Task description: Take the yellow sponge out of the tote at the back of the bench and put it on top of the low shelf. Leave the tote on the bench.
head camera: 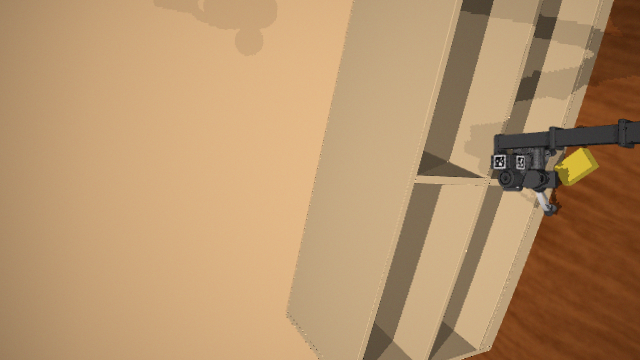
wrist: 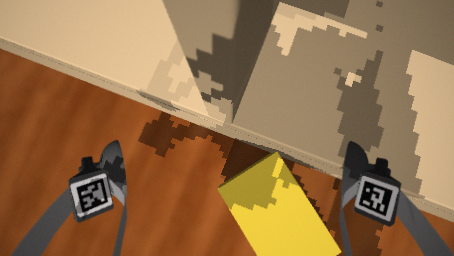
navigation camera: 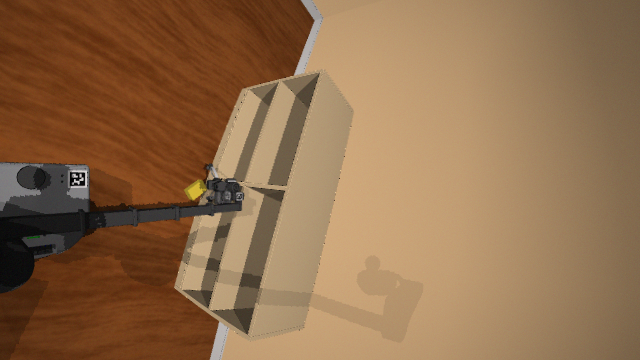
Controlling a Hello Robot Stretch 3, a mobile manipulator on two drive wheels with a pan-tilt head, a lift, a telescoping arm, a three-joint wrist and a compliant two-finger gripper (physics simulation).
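Pixels of known places: robot's base at its link origin: (navigation camera: 32, 176).
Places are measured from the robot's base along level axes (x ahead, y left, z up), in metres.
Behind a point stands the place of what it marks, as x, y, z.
The yellow sponge (head camera: 577, 167) @(-0.061, -0.670, 0.045) (navigation camera: 195, 190) @(-0.066, -0.672, 0.045) (wrist: 285, 215) lies on the wooden floor close to the front bottom edge of the low shelf (head camera: 345, 150) @(-0.089, -1.008, 0.610) (navigation camera: 315, 200) @(-0.074, -0.955, 0.610) (wrist: 75, 65). My gripper (head camera: 551, 179) @(-0.023, -0.734, 0.079) (navigation camera: 209, 183) @(-0.023, -0.734, 0.079) (wrist: 232, 161) @(-0.023, -0.734, 0.079) is open at the front of the shelf, near its middle divider. In the wrist view the sponge shows between the two fingers, nearer the right one and partly cut off by the lower frame edge. No finger is seen touching it. One finger is hidden in the head view. The tote and the bench do not show.
The shelf has open compartments facing the wooden floor (head camera: 575, 280) @(0.266, -0.687, 0.000) (navigation camera: 125, 75) @(0.450, -0.305, 0.000) (wrist: 45, 110). Its far side stands against the beige wall (head camera: 150, 175) @(-0.010, -1.179, 1.072) (navigation camera: 475, 150) @(0.193, -1.254, 1.272). My telescoping arm (head camera: 590, 135) @(-0.104, -0.460, 0.414) (navigation camera: 155, 215) @(-0.104, -0.320, 0.417) reaches over the floor to the shelf front. My base (navigation camera: 65, 200) @(-0.074, -0.093, 0.160) stands on the floor.
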